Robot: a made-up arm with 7 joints. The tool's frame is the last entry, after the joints. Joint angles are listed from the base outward. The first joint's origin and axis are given. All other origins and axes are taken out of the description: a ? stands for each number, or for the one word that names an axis. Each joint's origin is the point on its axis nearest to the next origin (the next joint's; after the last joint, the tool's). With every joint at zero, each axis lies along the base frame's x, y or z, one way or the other. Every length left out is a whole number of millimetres.
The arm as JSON. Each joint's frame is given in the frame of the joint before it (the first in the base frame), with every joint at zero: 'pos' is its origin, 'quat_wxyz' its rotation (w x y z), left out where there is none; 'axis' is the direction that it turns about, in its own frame. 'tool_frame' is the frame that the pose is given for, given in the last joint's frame.
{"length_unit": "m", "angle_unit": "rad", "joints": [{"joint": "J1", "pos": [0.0, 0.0, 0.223], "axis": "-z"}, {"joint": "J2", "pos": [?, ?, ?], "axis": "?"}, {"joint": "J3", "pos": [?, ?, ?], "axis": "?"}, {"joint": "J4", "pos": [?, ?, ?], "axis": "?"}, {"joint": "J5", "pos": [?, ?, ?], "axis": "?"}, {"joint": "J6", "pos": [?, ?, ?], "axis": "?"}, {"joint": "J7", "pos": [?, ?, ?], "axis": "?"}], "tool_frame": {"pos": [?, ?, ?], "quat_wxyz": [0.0, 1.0, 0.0, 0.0]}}
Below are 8 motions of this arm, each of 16 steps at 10 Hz.
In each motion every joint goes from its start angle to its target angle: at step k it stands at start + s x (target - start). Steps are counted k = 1, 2, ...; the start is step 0. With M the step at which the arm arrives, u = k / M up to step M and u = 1 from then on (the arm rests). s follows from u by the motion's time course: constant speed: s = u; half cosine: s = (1 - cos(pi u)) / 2; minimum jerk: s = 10 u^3 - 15 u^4 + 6 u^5.
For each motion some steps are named. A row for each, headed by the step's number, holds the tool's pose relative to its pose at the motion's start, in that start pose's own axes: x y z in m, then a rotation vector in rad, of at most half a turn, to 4 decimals.
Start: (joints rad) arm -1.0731 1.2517 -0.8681 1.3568 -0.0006 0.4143 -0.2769
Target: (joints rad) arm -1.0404 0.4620 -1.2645 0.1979 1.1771 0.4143 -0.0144
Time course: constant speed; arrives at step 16
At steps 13, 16:
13: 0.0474 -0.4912 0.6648 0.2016 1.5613 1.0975
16: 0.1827 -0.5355 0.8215 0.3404 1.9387 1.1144

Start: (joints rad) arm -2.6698 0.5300 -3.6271 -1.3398 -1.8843 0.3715 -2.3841
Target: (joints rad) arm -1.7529 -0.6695 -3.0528 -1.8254 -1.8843 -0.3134 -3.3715
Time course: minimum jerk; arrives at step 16
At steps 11, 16:
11: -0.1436 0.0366 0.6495 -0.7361 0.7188 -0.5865
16: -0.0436 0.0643 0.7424 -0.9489 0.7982 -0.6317

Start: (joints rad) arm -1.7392 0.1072 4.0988 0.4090 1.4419 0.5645 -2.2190
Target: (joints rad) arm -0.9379 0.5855 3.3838 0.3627 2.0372 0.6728 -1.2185
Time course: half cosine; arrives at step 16
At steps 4, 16:
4: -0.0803 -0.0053 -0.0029 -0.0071 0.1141 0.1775
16: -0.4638 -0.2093 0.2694 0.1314 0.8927 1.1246

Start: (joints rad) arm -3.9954 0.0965 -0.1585 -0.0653 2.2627 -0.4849 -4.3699
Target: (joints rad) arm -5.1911 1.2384 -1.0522 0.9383 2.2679 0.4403 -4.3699
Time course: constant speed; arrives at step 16
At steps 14, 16:
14: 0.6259 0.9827 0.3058 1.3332 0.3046 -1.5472
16: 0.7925 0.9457 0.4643 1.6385 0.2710 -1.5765

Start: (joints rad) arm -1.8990 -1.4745 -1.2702 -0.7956 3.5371 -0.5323 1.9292
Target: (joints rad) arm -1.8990 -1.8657 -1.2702 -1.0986 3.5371 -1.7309 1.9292
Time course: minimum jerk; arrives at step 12
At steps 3, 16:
3: 0.0172 -0.0261 0.0110 0.0613 -0.0467 -0.0188
16: 0.1362 -0.2312 0.1984 0.5708 -0.5324 -0.0923

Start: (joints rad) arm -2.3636 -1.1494 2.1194 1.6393 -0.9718 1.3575 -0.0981
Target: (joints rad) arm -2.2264 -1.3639 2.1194 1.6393 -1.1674 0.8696 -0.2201
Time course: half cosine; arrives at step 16
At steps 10, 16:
10: -0.0674 0.0343 0.0979 -0.3317 0.3087 -0.2096
16: -0.0949 0.0595 0.1440 -0.4773 0.4330 -0.3292

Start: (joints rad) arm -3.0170 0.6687 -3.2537 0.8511 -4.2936 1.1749 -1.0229
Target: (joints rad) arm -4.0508 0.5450 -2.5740 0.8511 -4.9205 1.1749 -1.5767
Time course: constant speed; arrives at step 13
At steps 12, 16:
12: 0.4247 -0.1926 -0.1347 -0.1382 -1.1024 -0.6466
16: 0.4536 -0.2172 -0.1233 -0.1298 -1.1955 -0.6822

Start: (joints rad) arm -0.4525 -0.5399 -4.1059 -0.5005 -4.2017 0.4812 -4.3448
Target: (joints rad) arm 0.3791 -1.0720 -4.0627 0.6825 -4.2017 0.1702 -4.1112
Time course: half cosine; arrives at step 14
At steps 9, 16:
9: -0.4222 -0.3194 -0.0697 0.3646 0.5109 0.9643
16: -0.4838 -0.5798 -0.0260 0.4097 0.8658 1.1319

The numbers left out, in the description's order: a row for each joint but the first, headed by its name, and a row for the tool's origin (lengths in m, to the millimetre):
J2: xyz 0.0 -0.015 0.0, axis +y
J3: xyz 0.0 0.0 0.619, axis -z
J4: xyz 0.0 -0.016 0.0, axis +y
J5: xyz 0.0 0.0 0.307, axis -z
J6: xyz 0.0 0.0 0.0, axis +y
J7: xyz 0.0 0.0 0.129, axis -z
tool: xyz 0.0 0.0 0.0

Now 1 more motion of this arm.
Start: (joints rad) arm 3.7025 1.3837 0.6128 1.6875 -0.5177 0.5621 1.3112
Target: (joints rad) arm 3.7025 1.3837 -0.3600 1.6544 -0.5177 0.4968 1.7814
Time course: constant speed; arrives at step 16
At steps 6, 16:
6: -0.1035 -0.1037 -0.0105 -0.1863 0.2253 0.3771
16: -0.2167 -0.3059 0.0686 -0.4203 0.6988 0.9596

